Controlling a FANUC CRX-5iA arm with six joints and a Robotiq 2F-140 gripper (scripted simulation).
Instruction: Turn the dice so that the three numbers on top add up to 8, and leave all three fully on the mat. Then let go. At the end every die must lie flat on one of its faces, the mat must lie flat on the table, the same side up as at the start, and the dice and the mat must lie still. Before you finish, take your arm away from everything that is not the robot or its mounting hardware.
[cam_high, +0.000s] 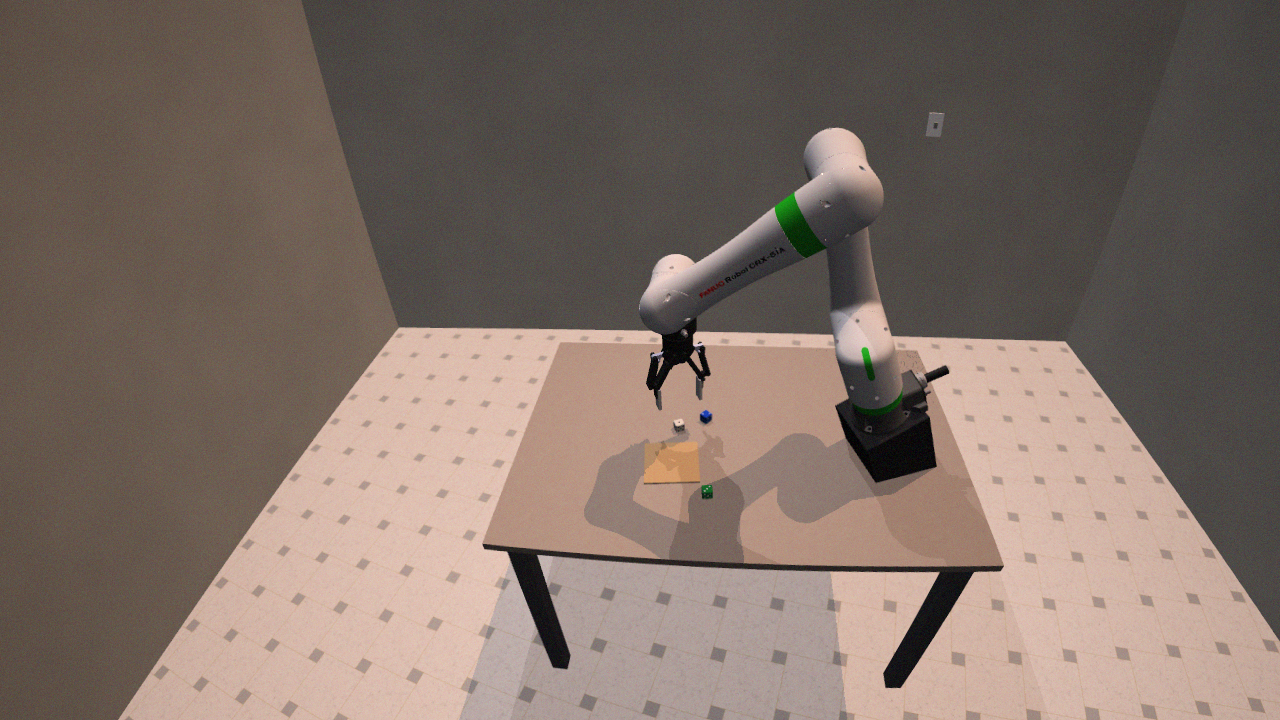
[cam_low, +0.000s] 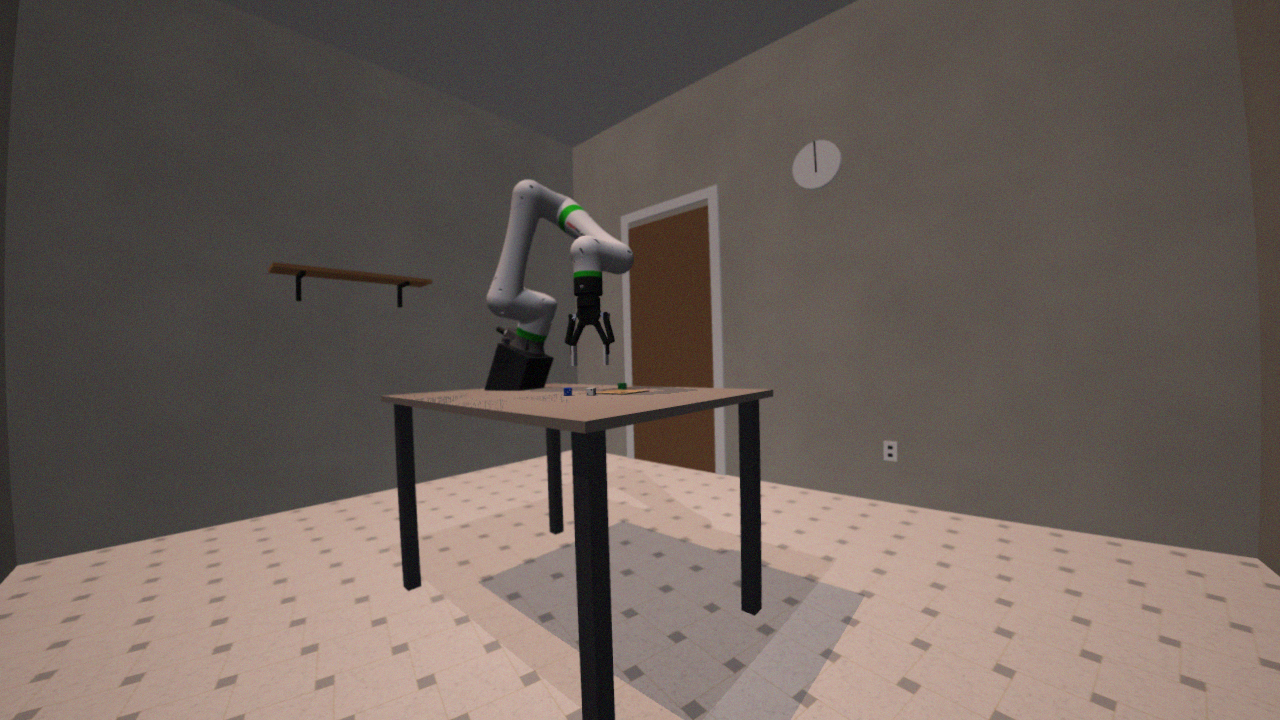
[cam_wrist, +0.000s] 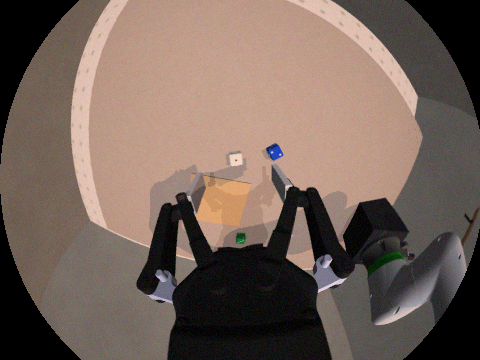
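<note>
Right now my hand is 110 mm above the white die. From my hand the other things lie so: mat 40 mm ahead, 120 mm to the left, 120 mm below; then green die 40 mm behind, 240 mm to the left, 110 mm below; then blue die 80 mm behind, 20 mm to the right, 110 mm below.
</note>
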